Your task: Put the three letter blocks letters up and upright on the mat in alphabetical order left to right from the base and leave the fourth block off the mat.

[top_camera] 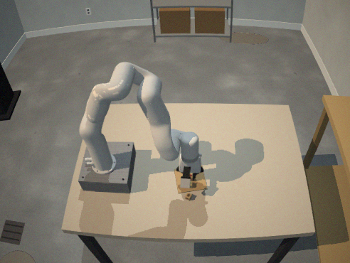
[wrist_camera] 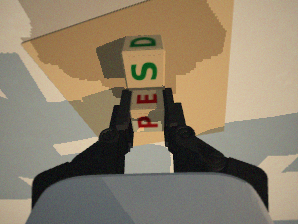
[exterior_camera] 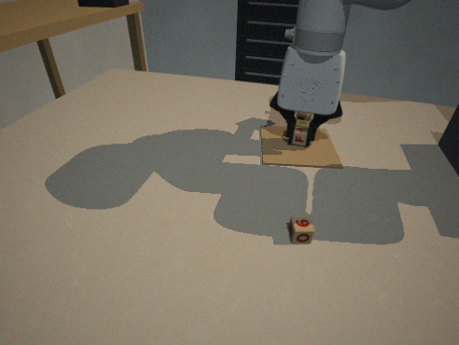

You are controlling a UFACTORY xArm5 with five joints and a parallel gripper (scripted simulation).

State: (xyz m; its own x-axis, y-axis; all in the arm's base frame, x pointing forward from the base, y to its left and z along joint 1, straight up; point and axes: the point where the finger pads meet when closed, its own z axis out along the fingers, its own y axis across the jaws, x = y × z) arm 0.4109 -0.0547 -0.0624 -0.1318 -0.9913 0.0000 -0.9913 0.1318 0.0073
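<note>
Now: the tan mat 3 cm below my hand. Also, from my hand: green-marked block 1 cm behind, 4 cm to the right, 1 cm below; red-marked block 1 cm ahead, 23 cm to the left, 2 cm below.
</note>
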